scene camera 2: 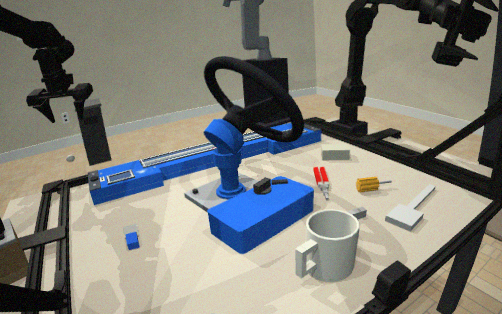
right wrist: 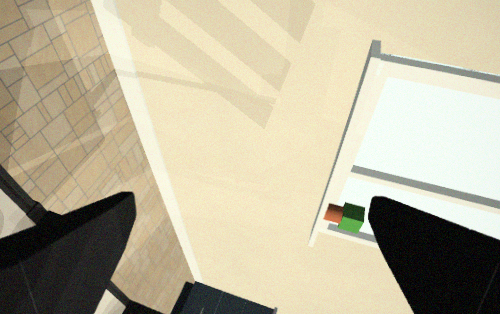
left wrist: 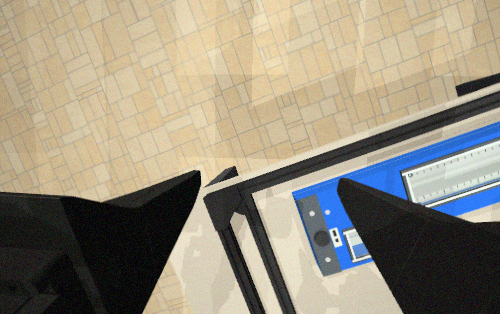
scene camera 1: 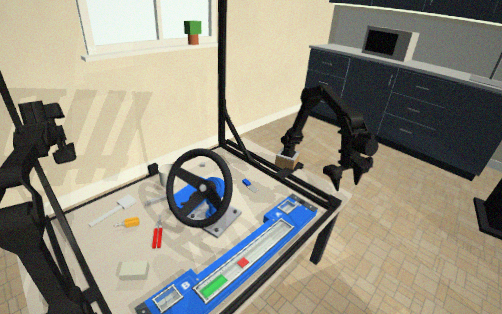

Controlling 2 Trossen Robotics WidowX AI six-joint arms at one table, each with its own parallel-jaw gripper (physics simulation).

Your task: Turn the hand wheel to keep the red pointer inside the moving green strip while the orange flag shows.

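Frame: origin at the left arm's base, x back, y right, z up, level; metres.
Where they show: left gripper, fingertip midpoint: (scene camera 2: 67,121) (left wrist: 269,180) (scene camera 1: 346,187); right gripper, fingertip midpoint: (scene camera 2: 486,35) (right wrist: 254,205) (scene camera 1: 67,130); left arm's base at its link origin: (scene camera 1: 288,153); right arm's base at its link origin: (scene camera 2: 348,122).
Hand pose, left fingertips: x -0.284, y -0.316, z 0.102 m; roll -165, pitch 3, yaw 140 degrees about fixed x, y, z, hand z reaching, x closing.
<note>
Each offset is from my left fingertips to the top centre of the thing. "pt": to the spot under its first point.
The black hand wheel (scene camera 1: 170,190) (scene camera 2: 250,71) stands tilted on its blue post. The long blue panel (scene camera 1: 305,212) (scene camera 2: 130,187) (left wrist: 370,187) lies along the table edge. In scene camera 1 its red pointer @(pt dx -0.368, dy +0.231, dz -0.143 m) (scene camera 1: 243,262) is outside the green strip @(pt dx -0.485, dy +0.265, dz -0.143 m) (scene camera 1: 214,287), up and right of it. Window A @(pt dx -0.049, dy +0.192, dz -0.143 m) (scene camera 1: 288,206) and window B @(pt dx -0.580, dy +0.361, dz -0.143 m) (scene camera 1: 167,298) look pale; no orange flag shows. My left gripper (scene camera 1: 346,185) (scene camera 2: 68,120) (left wrist: 269,180) is open and empty, beyond the panel's A end, apart from the wheel. My right gripper (scene camera 1: 67,134) (scene camera 2: 485,33) (right wrist: 254,205) is open and empty, raised away from the wheel.
A blue box (scene camera 2: 260,220) and a mug @(pt dx -0.109, dy +0.768, dz -0.117 m) (scene camera 2: 332,250) stand by the wheel post. Red pliers @(dx -0.386, dy +0.584, dz -0.173 m) (scene camera 1: 157,237) (scene camera 2: 321,176), a yellow screwdriver @(dx -0.431, dy +0.702, dz -0.151 m) (scene camera 1: 131,222) (scene camera 2: 367,184) and a pale block @(dx -0.557, dy +0.523, dz -0.153 m) (scene camera 1: 133,270) (scene camera 2: 335,154) lie on the table. A black upright post (scene camera 1: 221,75) rises behind.
</note>
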